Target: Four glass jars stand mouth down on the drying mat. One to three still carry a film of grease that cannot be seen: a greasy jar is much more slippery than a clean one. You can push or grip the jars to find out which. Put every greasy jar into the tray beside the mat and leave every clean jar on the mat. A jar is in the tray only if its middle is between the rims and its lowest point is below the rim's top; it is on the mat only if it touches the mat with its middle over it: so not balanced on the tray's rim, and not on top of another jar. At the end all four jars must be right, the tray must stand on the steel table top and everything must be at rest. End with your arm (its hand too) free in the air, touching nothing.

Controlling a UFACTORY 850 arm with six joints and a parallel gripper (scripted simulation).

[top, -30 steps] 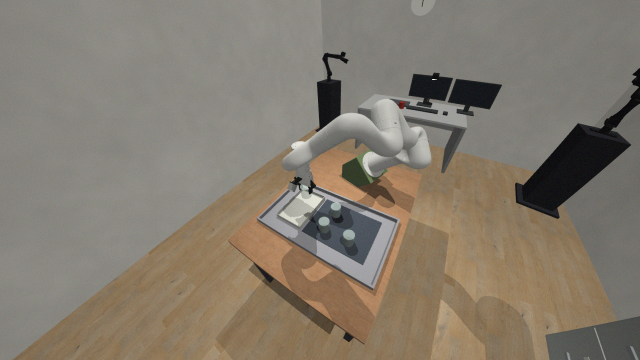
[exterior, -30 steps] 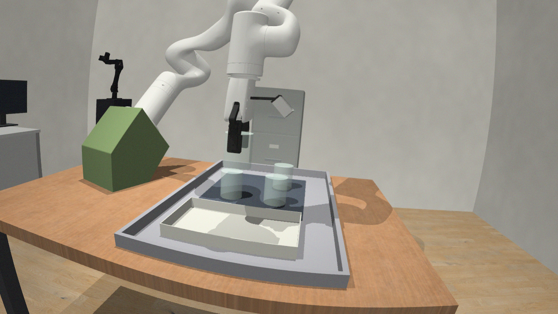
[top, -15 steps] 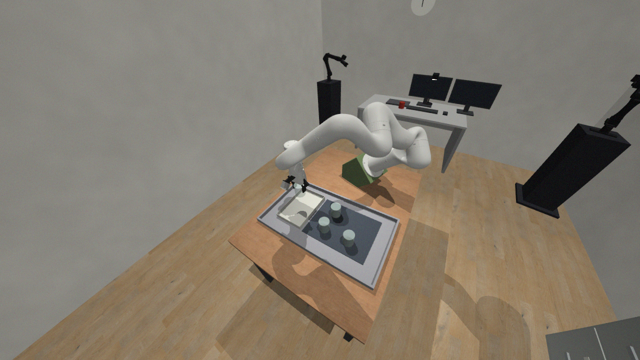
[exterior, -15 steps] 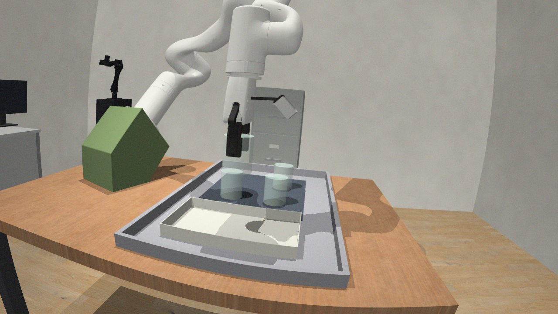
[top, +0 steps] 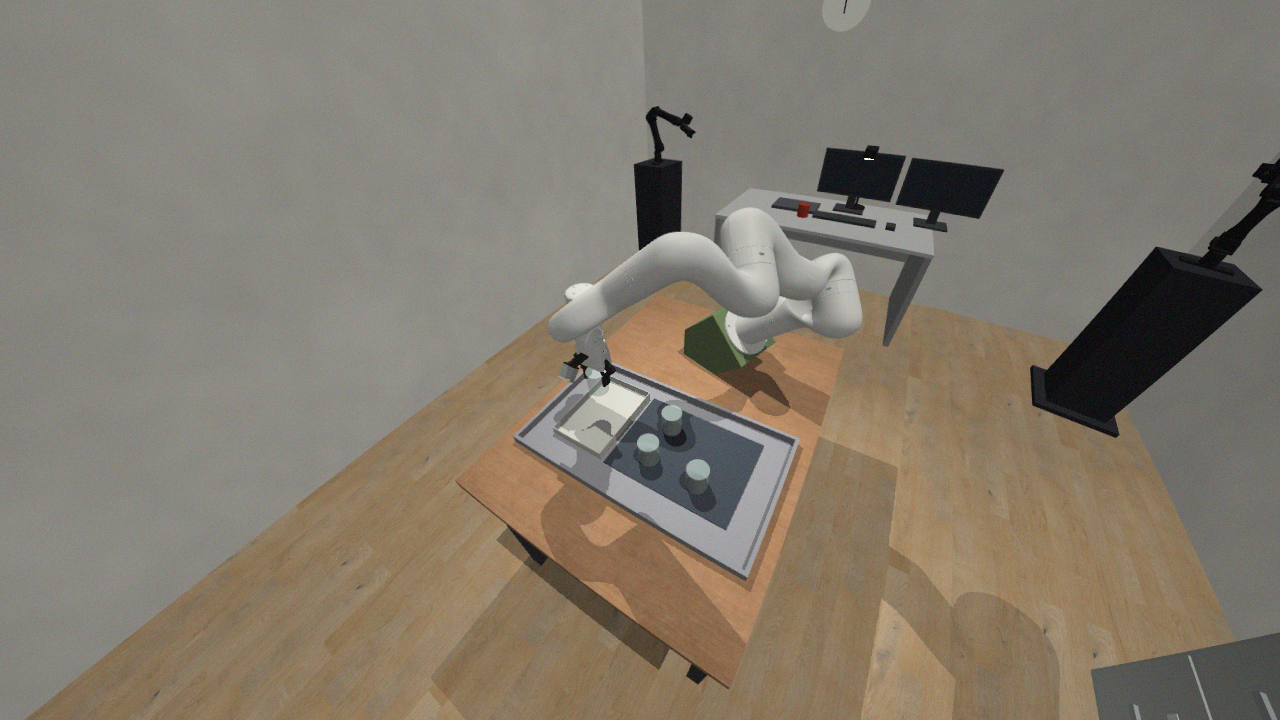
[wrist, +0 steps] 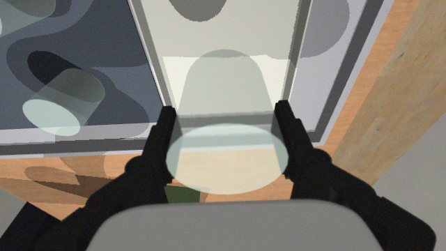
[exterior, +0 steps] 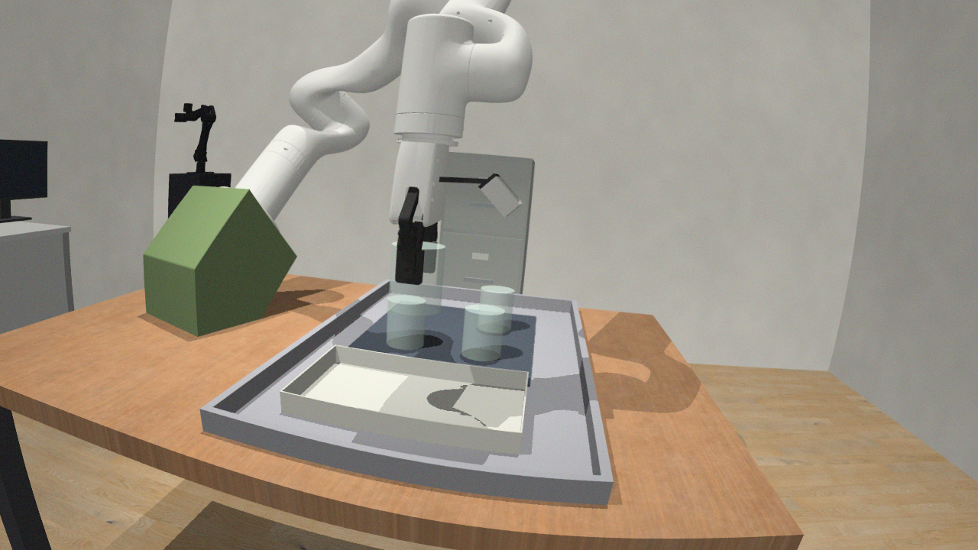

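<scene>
The cream tray is 18 cm below my hand. From my hand the other things lie so: dark drying mat 4 cm behind, 32 cm to the left, 19 cm below; grey rimmed steel top 1 cm behind, 21 cm to the left, 19 cm below.
</scene>
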